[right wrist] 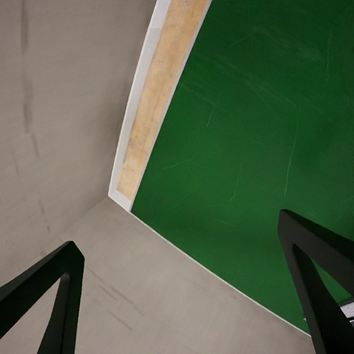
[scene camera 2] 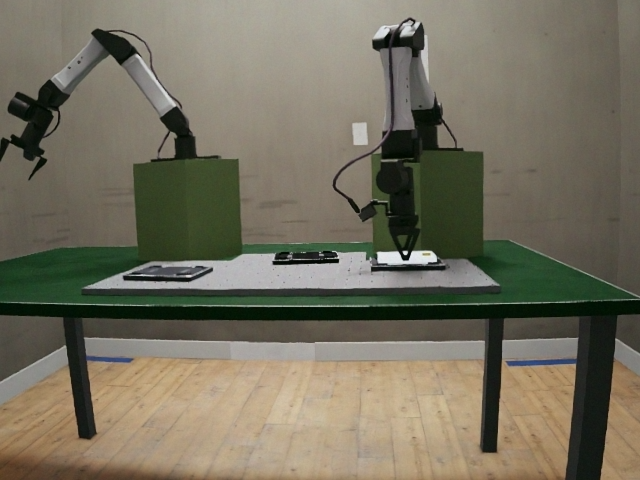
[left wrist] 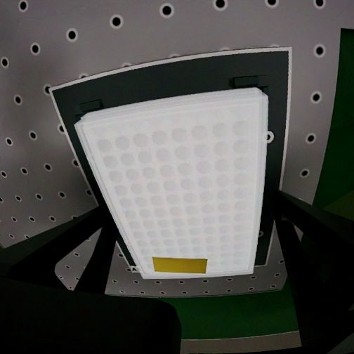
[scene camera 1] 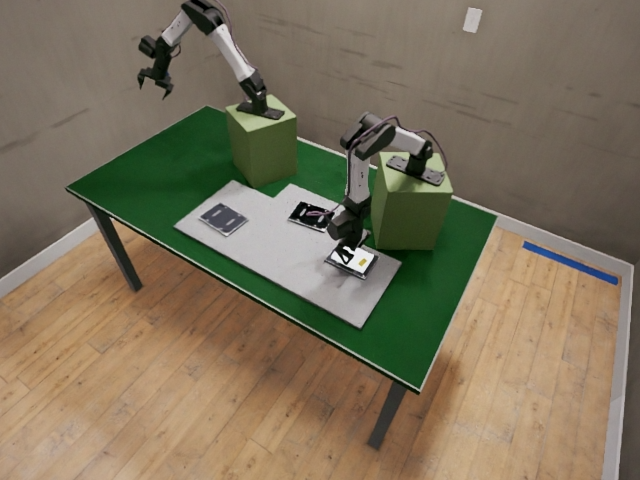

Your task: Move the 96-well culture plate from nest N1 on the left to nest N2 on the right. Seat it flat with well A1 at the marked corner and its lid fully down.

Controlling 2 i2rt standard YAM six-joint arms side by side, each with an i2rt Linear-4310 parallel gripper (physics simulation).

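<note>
The white lidded culture plate [scene camera 1: 355, 260] [scene camera 2: 386, 256] [left wrist: 180, 185], with a yellow label, lies on a dark nest [scene camera 2: 408, 268] [left wrist: 170, 75] at the right of both scene views. The plate looks level, with its lid on. The nest's rim shows around it. My left gripper [scene camera 1: 355, 250] [scene camera 2: 406, 256] [left wrist: 192, 204] is low over the plate and open, one finger beside each long side; finger contact cannot be made out. My right gripper [scene camera 1: 153, 91] [scene camera 2: 16, 169] [right wrist: 173, 238] is open and empty, high at the far left. An empty grey nest [scene camera 1: 223, 219] [scene camera 2: 168, 272] lies at the picture's left; nest labels are unreadable.
A black holder [scene camera 1: 311, 215] [scene camera 2: 306, 260] sits near the middle back of the grey perforated board [scene camera 1: 268, 253] [scene camera 2: 289, 289]. Two green pedestals [scene camera 1: 263, 149] [scene camera 1: 410, 217] carry the arms behind the board, on the green table [scene camera 1: 155, 149].
</note>
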